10 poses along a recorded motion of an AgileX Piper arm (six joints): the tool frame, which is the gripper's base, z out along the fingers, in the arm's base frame.
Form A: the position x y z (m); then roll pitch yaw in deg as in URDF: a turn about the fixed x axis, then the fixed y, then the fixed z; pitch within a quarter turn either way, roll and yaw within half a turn.
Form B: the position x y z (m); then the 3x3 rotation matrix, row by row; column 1 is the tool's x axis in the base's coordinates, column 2 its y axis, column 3 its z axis. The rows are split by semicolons. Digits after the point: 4 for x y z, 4 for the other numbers.
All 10 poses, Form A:
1: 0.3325, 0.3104, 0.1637, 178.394, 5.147, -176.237
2: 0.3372, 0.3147, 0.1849, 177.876, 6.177, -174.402
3: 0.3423, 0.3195, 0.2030, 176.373, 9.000, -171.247
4: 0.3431, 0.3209, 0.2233, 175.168, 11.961, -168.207
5: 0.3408, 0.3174, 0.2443, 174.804, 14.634, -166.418
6: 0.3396, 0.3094, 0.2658, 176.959, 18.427, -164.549
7: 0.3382, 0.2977, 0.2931, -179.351, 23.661, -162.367
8: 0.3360, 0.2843, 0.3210, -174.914, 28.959, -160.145
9: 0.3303, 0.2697, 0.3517, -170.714, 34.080, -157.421
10: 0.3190, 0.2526, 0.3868, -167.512, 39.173, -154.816
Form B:
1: 0.3325, 0.3104, 0.1637; -0.9938, -0.0681, 0.0876; -0.0654, 0.9973, 0.0339; -0.0897, 0.0279, -0.9956
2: 0.3372, 0.3147, 0.1849; -0.9895, -0.1015, 0.1034; -0.0970, 0.9942, 0.0474; -0.1076, 0.0368, -0.9935
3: 0.3423, 0.3195, 0.2030; -0.9762, -0.1617, 0.1447; -0.1503, 0.9849, 0.0863; -0.1564, 0.0625, -0.9857
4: 0.3431, 0.3209, 0.2233; -0.9576, -0.2207, 0.1849; -0.1999, 0.9718, 0.1247; -0.2072, 0.0824, -0.9748
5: 0.3408, 0.3174, 0.2443; -0.9405, -0.2561, 0.2233; -0.2272, 0.9627, 0.1471; -0.2526, 0.0876, -0.9636
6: 0.3396, 0.3094, 0.2658; -0.9144, -0.2822, 0.2901; -0.2528, 0.9580, 0.1352; -0.3161, 0.0503, -0.9474
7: 0.3382, 0.2977, 0.2931; -0.8729, -0.2986, 0.3859; -0.2775, 0.9543, 0.1108; -0.4013, -0.0104, -0.9159
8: 0.3360, 0.2843, 0.3210; -0.8230, -0.2979, 0.4837; -0.2972, 0.9514, 0.0804; -0.4842, -0.0776, -0.8715
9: 0.3303, 0.2697, 0.3517; -0.7648, -0.2954, 0.5726; -0.3180, 0.9460, 0.0633; -0.5603, -0.1336, -0.8174
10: 0.3190, 0.2526, 0.3868; -0.7016, -0.2919, 0.6501; -0.3299, 0.9417, 0.0667; -0.6317, -0.1676, -0.7569
